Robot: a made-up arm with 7 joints.
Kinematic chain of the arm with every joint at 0, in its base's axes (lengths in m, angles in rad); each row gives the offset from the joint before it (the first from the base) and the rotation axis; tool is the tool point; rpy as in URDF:
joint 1: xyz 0 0 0.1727 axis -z
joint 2: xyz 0 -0.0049 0.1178 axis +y
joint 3: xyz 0 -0.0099 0.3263 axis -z
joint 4: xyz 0 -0.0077 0.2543 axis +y
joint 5: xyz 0 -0.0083 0.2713 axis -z
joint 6: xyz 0 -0.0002 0.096 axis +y
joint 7: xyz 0 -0.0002 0.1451 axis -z
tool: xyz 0 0 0 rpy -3.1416 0 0
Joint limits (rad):
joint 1: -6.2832..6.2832
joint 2: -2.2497..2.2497
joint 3: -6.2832..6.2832
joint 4: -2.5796..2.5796
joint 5: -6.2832..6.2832
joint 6: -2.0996..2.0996
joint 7: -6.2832..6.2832
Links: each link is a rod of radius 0.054 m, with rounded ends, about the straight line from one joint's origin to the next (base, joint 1, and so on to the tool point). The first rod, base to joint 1, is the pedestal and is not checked.
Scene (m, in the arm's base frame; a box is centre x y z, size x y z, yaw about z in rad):
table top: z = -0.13
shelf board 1: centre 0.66 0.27 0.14 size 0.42 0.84 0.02 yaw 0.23
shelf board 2: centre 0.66 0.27 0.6 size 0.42 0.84 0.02 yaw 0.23
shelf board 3: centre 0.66 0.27 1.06 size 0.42 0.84 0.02 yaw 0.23
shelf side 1: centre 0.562 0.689 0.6 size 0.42 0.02 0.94 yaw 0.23
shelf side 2: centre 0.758 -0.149 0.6 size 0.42 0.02 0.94 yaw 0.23
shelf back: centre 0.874 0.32 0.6 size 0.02 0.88 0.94 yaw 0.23
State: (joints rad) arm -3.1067 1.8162 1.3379 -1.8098 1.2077 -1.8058 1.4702
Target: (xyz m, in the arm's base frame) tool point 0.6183 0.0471 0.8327
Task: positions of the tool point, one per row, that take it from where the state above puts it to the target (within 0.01 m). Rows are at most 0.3 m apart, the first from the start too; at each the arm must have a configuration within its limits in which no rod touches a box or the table.
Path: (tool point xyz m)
1: -0.4615 -0.3579 0.3019
2: -0.4226 -0.4074 0.4790
3: -0.3208 -0.4344 0.6529
4: -0.1631 -0.4251 0.8021
5: 0.0342 -0.3706 0.9067
6: 0.2478 -0.2684 0.9511
7: 0.4509 -0.1247 0.9267
8: 0.6183 0.0471 0.8327

